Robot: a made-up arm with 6 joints. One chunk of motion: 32 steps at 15 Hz.
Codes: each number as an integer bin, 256 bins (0 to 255) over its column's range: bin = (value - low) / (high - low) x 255, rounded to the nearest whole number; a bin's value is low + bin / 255 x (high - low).
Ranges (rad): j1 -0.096..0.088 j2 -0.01..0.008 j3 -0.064..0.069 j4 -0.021..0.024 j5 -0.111..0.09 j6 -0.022..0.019
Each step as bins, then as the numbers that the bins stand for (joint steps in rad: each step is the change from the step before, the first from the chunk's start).
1 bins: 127 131 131 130 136 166
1 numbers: -0.00436 -0.00075 0.00433 0.00194 -0.00380 0.00469
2 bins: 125 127 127 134 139 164
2 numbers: -0.00580 -0.00104 0.00224 0.00265 -0.00144 0.00437
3 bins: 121 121 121 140 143 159
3 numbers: -0.00869 -0.00146 -0.00089 0.00371 0.00172 0.00356
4 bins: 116 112 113 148 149 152
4 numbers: -0.01230 -0.00209 -0.00506 0.00512 0.00645 0.00244
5 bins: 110 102 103 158 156 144
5 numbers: -0.01663 -0.00280 -0.01028 0.00688 0.01196 0.00115
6 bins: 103 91 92 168 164 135
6 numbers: -0.02168 -0.00358 -0.01602 0.00865 0.01827 -0.00029
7 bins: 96 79 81 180 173 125
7 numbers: -0.02673 -0.00442 -0.02175 0.01076 0.02536 -0.00190
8 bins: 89 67 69 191 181 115
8 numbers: -0.03178 -0.00527 -0.02801 0.01271 0.03167 -0.00351
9 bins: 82 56 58 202 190 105
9 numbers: -0.03683 -0.00605 -0.03375 0.01465 0.03876 -0.00512
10 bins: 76 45 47 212 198 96
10 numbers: -0.04116 -0.00682 -0.03949 0.01641 0.04507 -0.00656
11 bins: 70 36 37 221 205 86
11 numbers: -0.04549 -0.00746 -0.04470 0.01800 0.05059 -0.00817
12 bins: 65 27 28 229 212 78
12 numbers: -0.04910 -0.00809 -0.04940 0.01941 0.05611 -0.00946
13 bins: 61 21 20 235 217 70
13 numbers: -0.05198 -0.00852 -0.05357 0.02047 0.06005 -0.01075
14 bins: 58 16 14 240 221 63
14 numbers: -0.05415 -0.00887 -0.05670 0.02135 0.06320 -0.01187
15 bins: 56 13 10 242 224 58
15 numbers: -0.05559 -0.00908 -0.05878 0.02171 0.06556 -0.01267
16 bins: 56 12 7 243 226 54
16 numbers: -0.05559 -0.00915 -0.06035 0.02188 0.06714 -0.01332
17 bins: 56 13 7 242 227 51
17 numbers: -0.05559 -0.00908 -0.06035 0.02171 0.06793 -0.01380
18 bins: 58 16 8 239 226 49
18 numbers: -0.05415 -0.00887 -0.05983 0.02118 0.06714 -0.01412
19 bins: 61 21 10 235 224 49
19 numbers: -0.05198 -0.00852 -0.05878 0.02047 0.06556 -0.01412
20 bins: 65 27 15 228 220 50
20 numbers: -0.04910 -0.00809 -0.05618 0.01924 0.06241 -0.01396
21 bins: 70 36 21 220 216 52
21 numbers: -0.04549 -0.00746 -0.05305 0.01782 0.05926 -0.01364
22 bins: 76 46 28 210 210 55
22 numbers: -0.04116 -0.00675 -0.04940 0.01606 0.05453 -0.01316
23 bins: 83 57 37 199 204 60
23 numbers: -0.03611 -0.00598 -0.04470 0.01412 0.04980 -0.01235
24 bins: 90 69 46 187 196 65
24 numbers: -0.03106 -0.00513 -0.04001 0.01200 0.04349 -0.01155
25 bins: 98 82 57 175 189 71
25 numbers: -0.02529 -0.00421 -0.03427 0.00988 0.03798 -0.01058
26 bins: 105 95 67 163 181 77
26 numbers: -0.02024 -0.00329 -0.02905 0.00776 0.03167 -0.00962
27 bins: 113 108 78 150 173 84
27 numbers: -0.01446 -0.00238 -0.02332 0.00547 0.02536 -0.00849
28 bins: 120 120 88 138 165 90
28 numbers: -0.00941 -0.00153 -0.01810 0.00335 0.01906 -0.00753
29 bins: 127 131 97 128 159 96
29 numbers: -0.00436 -0.00075 -0.01341 0.00159 0.01433 -0.00656
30 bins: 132 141 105 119 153 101
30 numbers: -0.00075 -0.00005 -0.00924 0.00000 0.00960 -0.00576
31 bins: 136 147 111 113 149 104
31 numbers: 0.00213 0.00038 -0.00611 -0.00106 0.00645 -0.00528
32 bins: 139 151 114 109 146 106
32 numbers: 0.00430 0.00066 -0.00454 -0.00176 0.00408 -0.00496
